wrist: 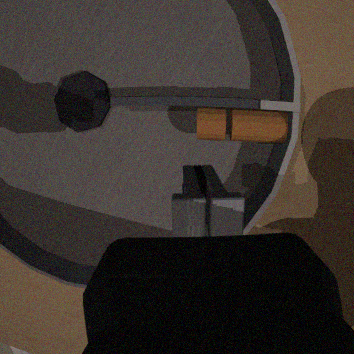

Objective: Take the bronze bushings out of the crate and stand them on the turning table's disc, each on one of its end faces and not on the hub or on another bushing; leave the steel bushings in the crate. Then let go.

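Frame: origin at the arm's base, x left, y back, z up, level; millimetres.
Where they show: gripper, fingertip midpoint: [197, 183].
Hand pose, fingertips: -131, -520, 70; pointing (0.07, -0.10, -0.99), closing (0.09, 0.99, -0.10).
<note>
Things, the pixels of their centre, and the offset from my fingertips, as dx, dy, dz. "pt": a spot on its surface instead. Level surfaces: height alone.
- turning table's grey disc, body centre: [83, 101] -58, -118, -133
- dark hub, body centre: [81, 101] -58, -118, -128
- thin bar, surface spot: [185, 101] pt -43, -9, -96
- pale outer end, surface spot: [277, 105] pt -34, +70, -94
- raised rim, surface spot: [298, 82] pt -53, +91, -96
- Wooden table top, surface height: dz -185
Two orange-brown bronze bushings, a shorter-looking one [211, 123] and a longer-looking one [260, 125], are on the turning table's grey disc [140, 165] near its right rim, below the radial bar. They appear to lie on their sides, nearly end to end with a narrow dark gap; no bore shows. The dark hub [82, 101] stands at the left, apart from them. My gripper [197, 183] is shut with nothing between its fingers and shows just below the bushings in the view. The crate and the steel bushings do not show.
A thin bar [185, 101] runs from the hub to the rim, with a pale outer end [277, 105]. The raised rim [298, 82] curves past the bushings. Wooden table top [325, 40] surrounds the turning table, with dark shadows at the right.
</note>
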